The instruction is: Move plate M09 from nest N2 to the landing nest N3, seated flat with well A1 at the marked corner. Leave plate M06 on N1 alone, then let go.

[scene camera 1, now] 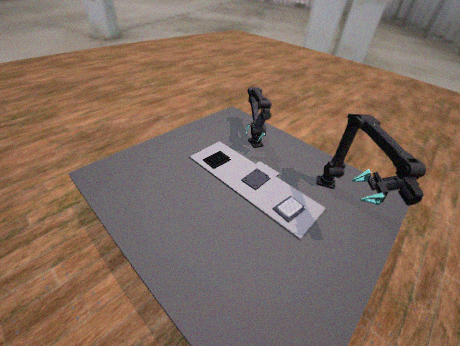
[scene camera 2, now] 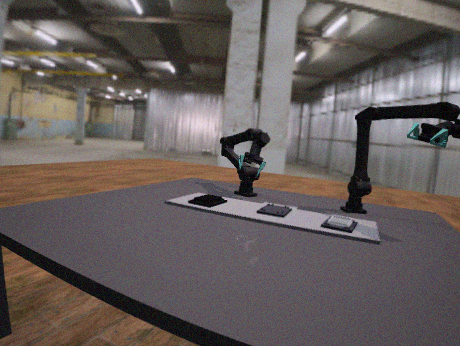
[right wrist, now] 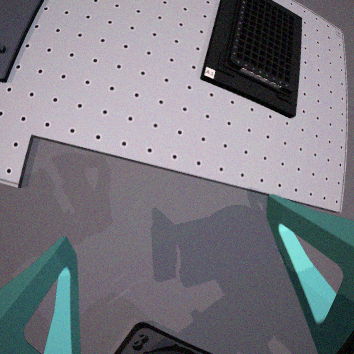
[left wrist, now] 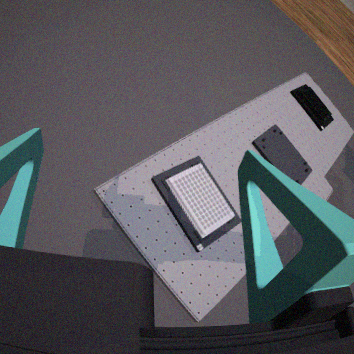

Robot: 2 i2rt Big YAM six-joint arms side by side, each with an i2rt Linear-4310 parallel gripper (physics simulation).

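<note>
A black well plate [scene camera 1: 217, 159] [scene camera 2: 207, 200] [left wrist: 312, 106] [right wrist: 267, 42] lies flat on a black nest at the board's far-left end in the scene views; an A1 label [right wrist: 210, 73] marks that nest's corner. A white well plate [scene camera 1: 290, 207] [scene camera 2: 341, 221] [left wrist: 200, 199] lies flat on a dark nest at the other end. The middle nest [scene camera 1: 256, 179] [scene camera 2: 274, 209] [left wrist: 282, 150] is bare. Plate and nest names are not readable. My right gripper [scene camera 1: 255, 132] [scene camera 2: 251, 165] [right wrist: 168, 227] is open and empty, near its own base, off the board. My left gripper [scene camera 1: 358, 189] [scene camera 2: 421, 138] [left wrist: 142, 148] is open, empty and high.
The pale perforated board [scene camera 1: 235, 170] [right wrist: 125, 100] carries the three nests in a row on the grey table [scene camera 1: 175, 225] [scene camera 2: 175, 270]. A small tab juts from its robot side near the middle nest. Both arm bases stand behind the board. Part of a dark base [right wrist: 160, 342] shows below the right fingers.
</note>
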